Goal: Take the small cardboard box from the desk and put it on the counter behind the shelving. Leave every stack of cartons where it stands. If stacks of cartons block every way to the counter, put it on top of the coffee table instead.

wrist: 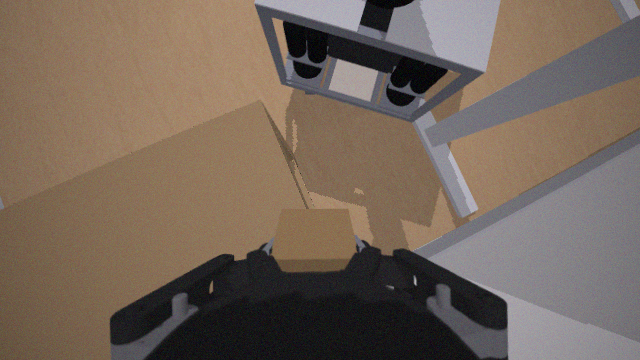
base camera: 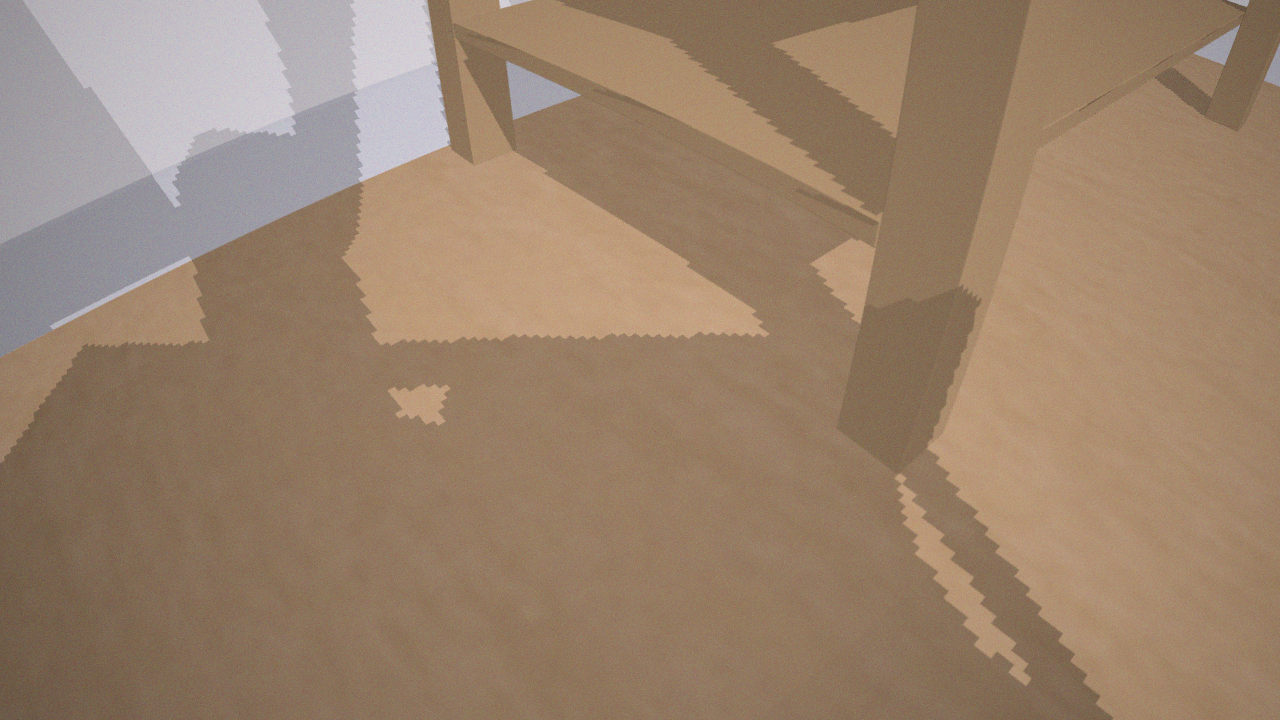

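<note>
The small cardboard box is between my fingertips in the wrist view. My gripper is shut on it. A brown wooden table top lies below and to the left of the box, its corner near the middle of the view. How high the box hangs over it I cannot tell. In the base camera view a wooden table with thick legs and a lower shelf stands ahead and to the right; its top is out of view. It may be the coffee table. The desk, the shelving and the carton stacks cannot be made out.
My white base with black casters is at the top of the wrist view. A grey beam and a pale strip lie right of it. A grey wall fills the lower right. A pale wall stands at the left in the base camera view.
</note>
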